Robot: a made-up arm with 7 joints. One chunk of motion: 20 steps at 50 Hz.
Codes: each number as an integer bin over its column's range. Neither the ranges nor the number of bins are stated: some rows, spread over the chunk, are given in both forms.
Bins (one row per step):
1: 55 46 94 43 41 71
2: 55 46 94 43 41 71
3: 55 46 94 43 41 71
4: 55 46 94 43 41 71
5: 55 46 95 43 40 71
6: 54 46 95 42 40 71
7: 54 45 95 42 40 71
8: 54 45 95 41 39 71
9: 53 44 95 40 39 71
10: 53 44 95 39 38 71
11: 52 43 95 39 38 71
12: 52 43 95 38 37 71
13: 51 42 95 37 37 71
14: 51 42 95 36 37 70
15: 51 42 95 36 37 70
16: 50 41 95 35 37 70
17: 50 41 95 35 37 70
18: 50 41 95 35 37 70
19: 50 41 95 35 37 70
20: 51 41 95 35 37 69
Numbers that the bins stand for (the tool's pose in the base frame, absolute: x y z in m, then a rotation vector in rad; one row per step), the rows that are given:
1: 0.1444 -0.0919 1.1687 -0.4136 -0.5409 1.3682
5: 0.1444 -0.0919 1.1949 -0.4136 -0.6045 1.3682
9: 0.0919 -0.1444 1.1949 -0.6045 -0.6682 1.3682
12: 0.0657 -0.1707 1.1949 -0.7318 -0.7955 1.3682
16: 0.0131 -0.2232 1.1949 -0.9227 -0.7955 1.3045
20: 0.0394 -0.2232 1.1949 -0.9227 -0.7955 1.2409
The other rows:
2: 0.1444 -0.0919 1.1687 -0.4136 -0.5409 1.3682
3: 0.1444 -0.0919 1.1687 -0.4136 -0.5409 1.3682
4: 0.1444 -0.0919 1.1687 -0.4136 -0.5409 1.3682
6: 0.1182 -0.0919 1.1949 -0.4773 -0.6045 1.3682
7: 0.1182 -0.1182 1.1949 -0.4773 -0.6045 1.3682
8: 0.1182 -0.1182 1.1949 -0.5409 -0.6682 1.3682
10: 0.0919 -0.1444 1.1949 -0.6682 -0.7318 1.3682
11: 0.0657 -0.1707 1.1949 -0.6682 -0.7318 1.3682
13: 0.0394 -0.1970 1.1949 -0.7955 -0.7955 1.3682
14: 0.0394 -0.1970 1.1949 -0.8591 -0.7955 1.3045
15: 0.0394 -0.1970 1.1949 -0.8591 -0.7955 1.3045
17: 0.0131 -0.2232 1.1949 -0.9227 -0.7955 1.3045
18: 0.0131 -0.2232 1.1949 -0.9227 -0.7955 1.3045
19: 0.0131 -0.2232 1.1949 -0.9227 -0.7955 1.3045

